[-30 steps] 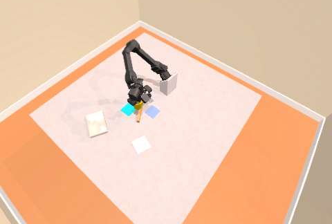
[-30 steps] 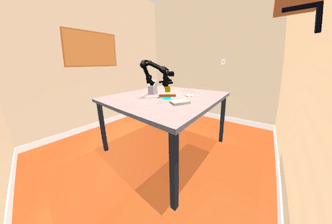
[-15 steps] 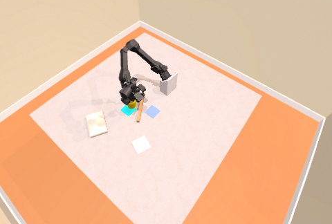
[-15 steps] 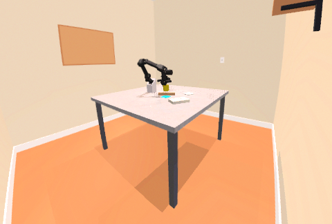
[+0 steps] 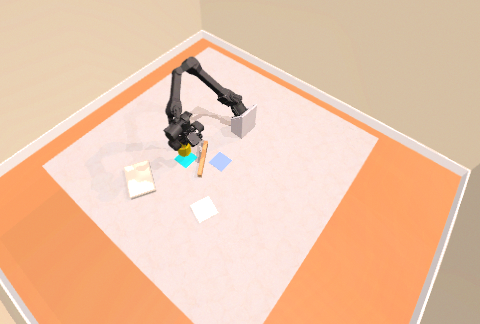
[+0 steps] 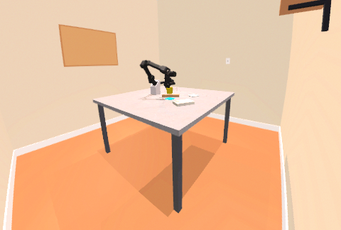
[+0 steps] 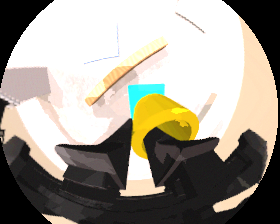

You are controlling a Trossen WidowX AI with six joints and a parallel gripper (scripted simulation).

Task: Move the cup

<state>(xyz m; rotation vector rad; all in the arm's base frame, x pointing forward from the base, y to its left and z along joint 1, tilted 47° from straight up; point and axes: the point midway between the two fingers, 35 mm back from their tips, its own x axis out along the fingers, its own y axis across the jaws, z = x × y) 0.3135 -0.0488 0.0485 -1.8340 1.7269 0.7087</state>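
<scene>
Right now my gripper tip is 10 cm above the bright cyan pad and 3 cm short of it. The rest, counted from my gripper tip: pale blue pad: 14 cm to the left, 10 cm below, 8 cm behind; yellow cup: 2 cm ahead; thin wooden bar: 8 cm below, 7 cm to the left, 3 cm behind.
</scene>
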